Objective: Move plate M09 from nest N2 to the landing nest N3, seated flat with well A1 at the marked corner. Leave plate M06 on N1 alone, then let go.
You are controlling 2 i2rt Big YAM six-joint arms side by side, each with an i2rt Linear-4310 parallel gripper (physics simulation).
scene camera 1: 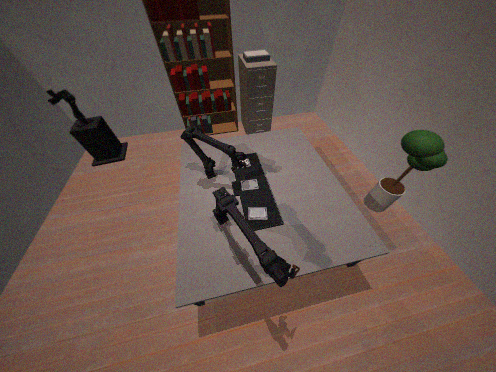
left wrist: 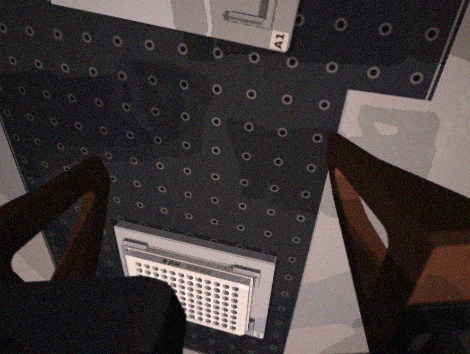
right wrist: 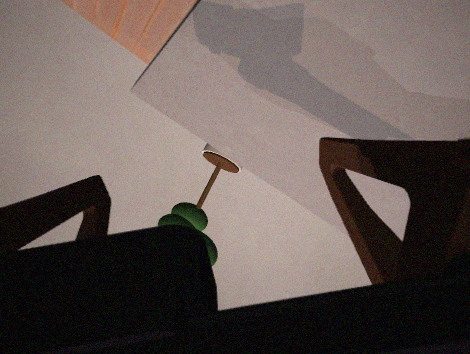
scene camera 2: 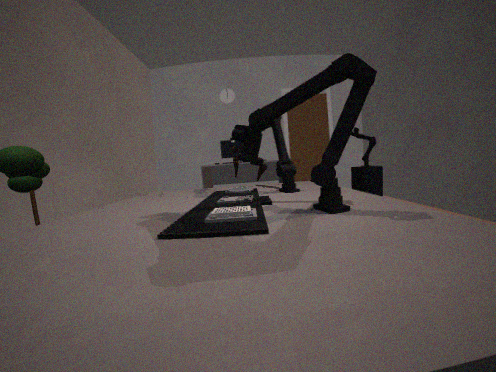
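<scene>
A white well plate [scene camera 1: 246, 162] [scene camera 2: 232, 210] [left wrist: 210, 300] sits in a grey nest [left wrist: 265, 296] at one board end. Its label is too blurred to read surely. The middle nest [scene camera 1: 249, 184] [scene camera 2: 237, 199] [left wrist: 135, 9] shows a bare corner with bracket and A1 mark in the left wrist view. A third pale rectangle [scene camera 1: 257, 213] lies at the other board end; whether it holds a plate is unclear. My left gripper [scene camera 1: 242, 162] [scene camera 2: 248, 178] [left wrist: 212, 156] is open and empty above the board, between the well plate and middle nest. My right gripper [scene camera 1: 295, 270] [right wrist: 213, 169] is open, far from the board.
The black perforated board [scene camera 1: 272, 216] [scene camera 2: 185, 227] [left wrist: 170, 120] lies on the grey table [scene camera 1: 320, 200] [scene camera 2: 150, 320]. The right arm reaches to the table's near edge in scene camera 1. A potted plant [scene camera 1: 382, 194] [right wrist: 220, 161] stands beyond the table's side.
</scene>
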